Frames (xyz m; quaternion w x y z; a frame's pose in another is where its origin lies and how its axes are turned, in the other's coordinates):
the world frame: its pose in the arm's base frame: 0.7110 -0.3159 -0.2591 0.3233 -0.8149 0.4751 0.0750
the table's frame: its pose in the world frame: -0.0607 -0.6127 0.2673 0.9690 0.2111 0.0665 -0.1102
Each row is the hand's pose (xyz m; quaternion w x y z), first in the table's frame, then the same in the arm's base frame.
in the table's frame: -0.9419 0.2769 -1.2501 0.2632 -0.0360 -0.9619 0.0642
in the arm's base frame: -0.2161 -0.0496 0.4767 0.4935 -0.3084 -0.2828 0.7625
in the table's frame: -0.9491 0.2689 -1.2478 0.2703 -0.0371 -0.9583 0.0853
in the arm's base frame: -0.2152 -0.0409 0.4834 0.4969 -0.3054 -0.2617 0.7690
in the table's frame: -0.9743 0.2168 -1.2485 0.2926 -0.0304 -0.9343 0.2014
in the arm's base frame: -0.2043 -0.0101 0.5311 0.5162 -0.2695 -0.1519 0.7986
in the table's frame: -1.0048 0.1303 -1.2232 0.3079 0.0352 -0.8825 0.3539
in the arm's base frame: -0.1641 0.0492 0.5938 0.5712 -0.1828 -0.0106 0.8002
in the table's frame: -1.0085 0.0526 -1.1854 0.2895 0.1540 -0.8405 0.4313
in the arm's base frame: -0.1044 0.0942 0.6372 0.6472 -0.0771 0.0476 0.7570
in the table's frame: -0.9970 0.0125 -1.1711 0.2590 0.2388 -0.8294 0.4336
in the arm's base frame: -0.0679 0.1042 0.6599 0.6948 -0.0119 0.0321 0.7184
